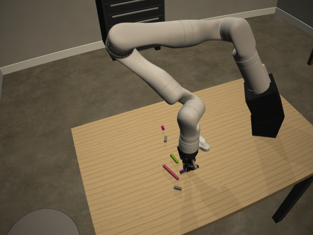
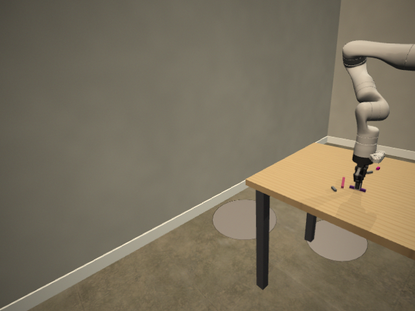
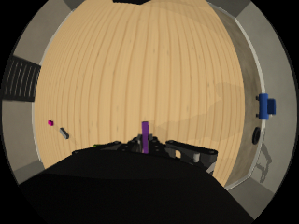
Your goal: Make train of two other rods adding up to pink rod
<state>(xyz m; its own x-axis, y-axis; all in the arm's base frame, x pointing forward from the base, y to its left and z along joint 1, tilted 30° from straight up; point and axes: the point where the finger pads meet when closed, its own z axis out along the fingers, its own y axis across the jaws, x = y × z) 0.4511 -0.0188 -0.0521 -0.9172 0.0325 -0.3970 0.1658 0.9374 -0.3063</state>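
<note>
Now: the pink rod 60 mm ahead of my hand, 30 mm to the right of it and 20 mm below it. Round my hand: magenta rod (250 mm to the right, 70 mm behind, 20 mm below); lime rod (80 mm to the right, 20 mm below); purple rod (20 mm below).
</note>
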